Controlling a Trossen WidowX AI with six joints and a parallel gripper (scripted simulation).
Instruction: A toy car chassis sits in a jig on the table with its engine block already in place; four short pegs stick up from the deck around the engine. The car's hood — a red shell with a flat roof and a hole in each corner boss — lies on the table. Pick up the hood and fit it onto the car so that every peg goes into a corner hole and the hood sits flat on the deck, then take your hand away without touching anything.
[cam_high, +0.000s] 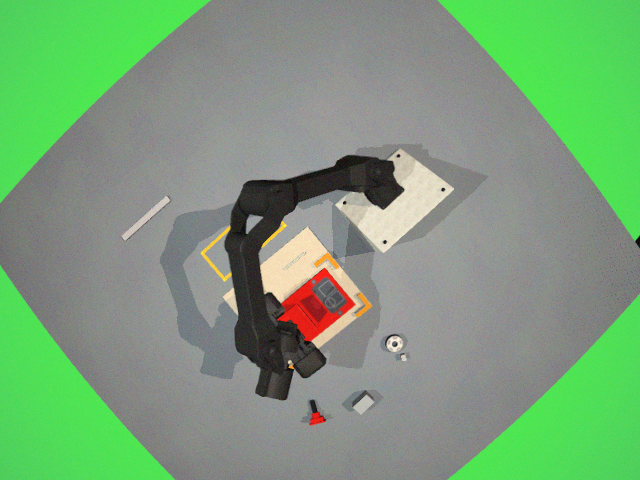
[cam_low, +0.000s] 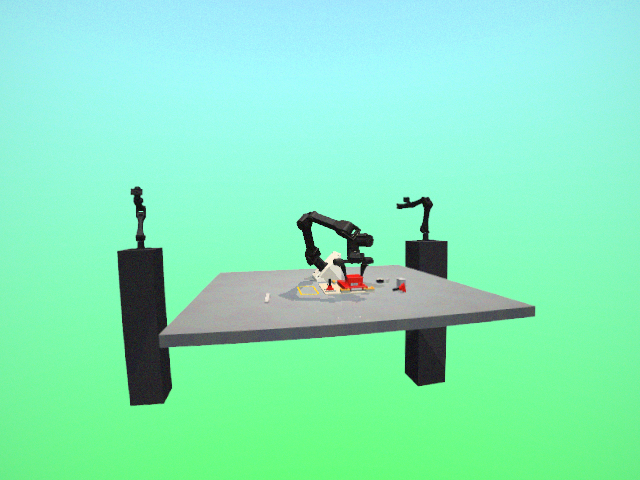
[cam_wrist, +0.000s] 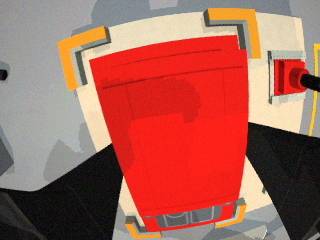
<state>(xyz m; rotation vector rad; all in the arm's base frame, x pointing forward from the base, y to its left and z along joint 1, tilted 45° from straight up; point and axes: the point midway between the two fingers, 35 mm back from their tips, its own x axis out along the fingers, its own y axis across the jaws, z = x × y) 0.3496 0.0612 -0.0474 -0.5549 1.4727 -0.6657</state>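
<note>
My gripper tip is 1 cm below the red hood. The rest, counted from my gripper tip: grey bar (41 cm to the right, 9 cm ahead, 5 cm below); then cream jig plate (4 cm below, 4 cm behind, 2 cm to the right).
</note>
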